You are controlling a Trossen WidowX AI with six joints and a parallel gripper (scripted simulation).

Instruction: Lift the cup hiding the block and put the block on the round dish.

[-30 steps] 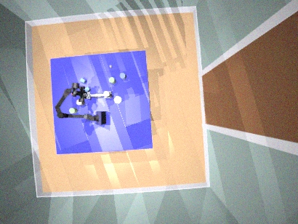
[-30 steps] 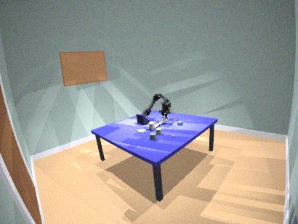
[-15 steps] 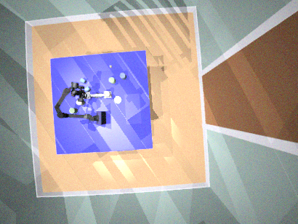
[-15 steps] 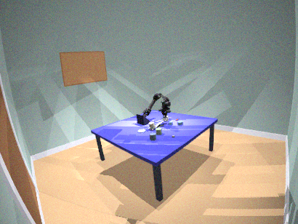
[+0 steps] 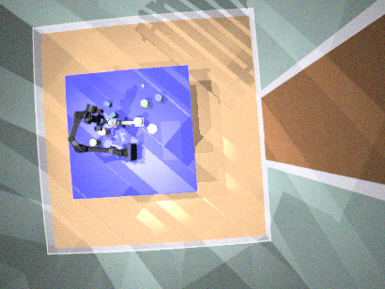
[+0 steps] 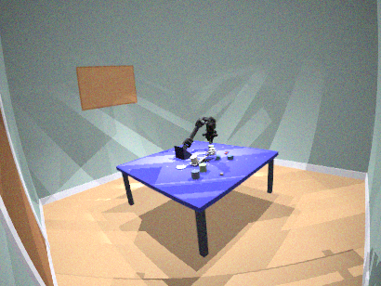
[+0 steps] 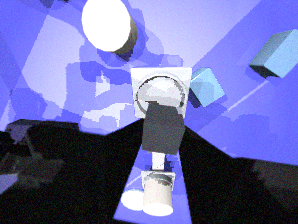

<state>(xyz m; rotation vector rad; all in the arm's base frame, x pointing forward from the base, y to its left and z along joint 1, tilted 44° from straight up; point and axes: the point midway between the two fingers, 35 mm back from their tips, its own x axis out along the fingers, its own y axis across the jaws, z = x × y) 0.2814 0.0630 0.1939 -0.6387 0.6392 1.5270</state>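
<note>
Right now my gripper tip is 20 mm past the white round dish, 380 mm to the left of it and 170 mm above it. Also, from my gripper tip: pale cup (100 mm behind, 110 mm to the left, 130 mm below); balance beam (20 mm ahead, 120 mm to the right, 130 mm below); grey block (10 mm above).
</note>
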